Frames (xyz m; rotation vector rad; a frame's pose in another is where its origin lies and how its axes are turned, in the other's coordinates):
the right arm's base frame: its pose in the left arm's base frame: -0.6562 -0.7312 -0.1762 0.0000 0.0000 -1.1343
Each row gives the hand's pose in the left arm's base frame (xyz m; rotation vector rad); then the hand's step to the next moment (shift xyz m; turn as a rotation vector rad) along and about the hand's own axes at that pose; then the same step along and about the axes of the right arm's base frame.
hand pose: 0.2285 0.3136 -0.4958 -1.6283 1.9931 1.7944
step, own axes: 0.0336 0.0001 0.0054 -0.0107 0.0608 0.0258
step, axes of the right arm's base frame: 0.0085 -0.0247 -0.0218 -0.0342 -0.0398 0.0415
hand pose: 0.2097 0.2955 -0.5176 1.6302 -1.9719 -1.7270
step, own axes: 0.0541 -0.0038 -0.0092 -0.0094 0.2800 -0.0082
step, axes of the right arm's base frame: 0.0330 -0.0327 -0.0294 -0.0268 -0.1761 0.2164
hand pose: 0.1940 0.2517 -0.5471 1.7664 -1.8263 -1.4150
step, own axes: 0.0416 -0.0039 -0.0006 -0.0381 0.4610 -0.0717
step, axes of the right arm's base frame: 0.0291 -0.0216 -0.0208 -0.0171 -0.2496 0.3956
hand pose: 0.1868 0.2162 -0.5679 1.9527 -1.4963 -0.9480
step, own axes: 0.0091 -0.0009 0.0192 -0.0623 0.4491 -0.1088
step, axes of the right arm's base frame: 0.0018 -0.0151 -0.0149 -0.0267 -0.2096 0.4157
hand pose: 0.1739 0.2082 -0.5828 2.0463 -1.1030 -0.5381
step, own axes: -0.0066 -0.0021 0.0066 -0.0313 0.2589 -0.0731
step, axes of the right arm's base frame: -0.0061 -0.0046 -0.0057 -0.0118 -0.1123 0.2462
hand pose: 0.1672 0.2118 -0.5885 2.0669 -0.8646 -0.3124
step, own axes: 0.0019 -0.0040 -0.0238 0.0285 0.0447 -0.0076
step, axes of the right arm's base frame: -0.0072 0.0201 0.0114 0.0310 -0.0103 0.0424
